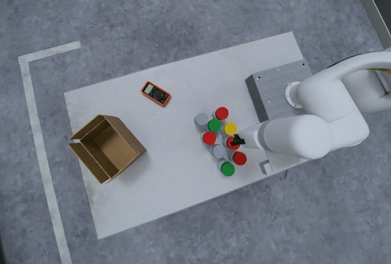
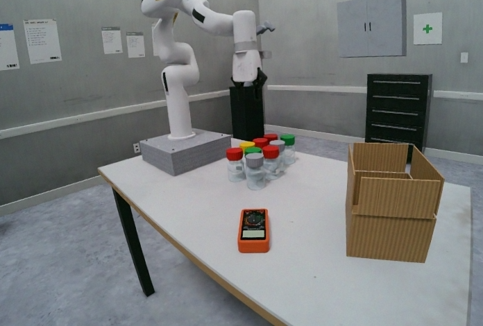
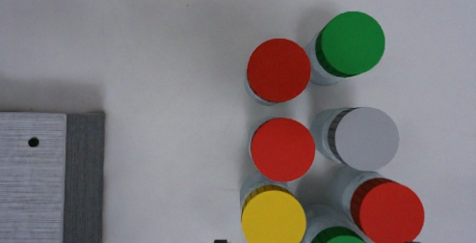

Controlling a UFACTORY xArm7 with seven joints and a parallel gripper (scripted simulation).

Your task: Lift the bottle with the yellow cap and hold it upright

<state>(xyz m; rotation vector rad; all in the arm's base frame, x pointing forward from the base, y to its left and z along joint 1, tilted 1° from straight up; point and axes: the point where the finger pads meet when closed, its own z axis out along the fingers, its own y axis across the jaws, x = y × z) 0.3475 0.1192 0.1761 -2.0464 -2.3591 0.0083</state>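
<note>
My gripper is now 22 cm above the yellow-capped bottle and 2 cm to the left of it. Also, from my hand: orange multimeter (30 cm ahead, 25 cm to the right, 25 cm below).
</note>
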